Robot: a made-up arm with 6 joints.
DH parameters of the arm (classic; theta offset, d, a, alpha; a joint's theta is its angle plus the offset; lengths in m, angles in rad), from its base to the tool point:
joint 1: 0 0.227 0 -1.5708
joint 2: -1.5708 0 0.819 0
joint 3: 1.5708 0.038 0 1.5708
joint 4: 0 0.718 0 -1.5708
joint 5: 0 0 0 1.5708
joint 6: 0 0.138 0 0
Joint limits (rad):
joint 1: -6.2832..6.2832
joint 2: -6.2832..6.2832
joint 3: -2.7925..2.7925
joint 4: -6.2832..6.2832
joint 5: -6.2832..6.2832
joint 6: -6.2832..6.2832
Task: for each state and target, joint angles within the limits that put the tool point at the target. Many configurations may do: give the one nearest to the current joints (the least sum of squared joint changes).
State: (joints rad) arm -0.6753 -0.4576 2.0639 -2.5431 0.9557 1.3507
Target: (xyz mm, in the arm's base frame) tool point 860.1 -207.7 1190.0
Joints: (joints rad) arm -0.2237 0.1019 1.3967 -2.6374 0.8408 1.3507
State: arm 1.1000 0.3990 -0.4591 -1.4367 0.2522 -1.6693
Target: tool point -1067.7 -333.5 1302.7
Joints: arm 0.3196 -0.4122 -0.7711 -1.4419 0.1402 -1.6693
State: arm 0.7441 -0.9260 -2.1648 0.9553 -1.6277 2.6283
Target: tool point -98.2 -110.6 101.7
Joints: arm 0.5421 -1.2105 -2.7720 0.6484 -1.3957 2.6283
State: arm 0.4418 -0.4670 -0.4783 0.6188 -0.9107 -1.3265
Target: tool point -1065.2 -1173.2 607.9
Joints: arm 0.8283 -1.1659 -0.2589 0.6331 -0.6056 -1.3265
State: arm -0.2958 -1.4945 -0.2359 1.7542 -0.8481 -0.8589
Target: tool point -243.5 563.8 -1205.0
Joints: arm -1.2351 -2.4040 -0.6791 1.7315 -0.6474 -0.8589
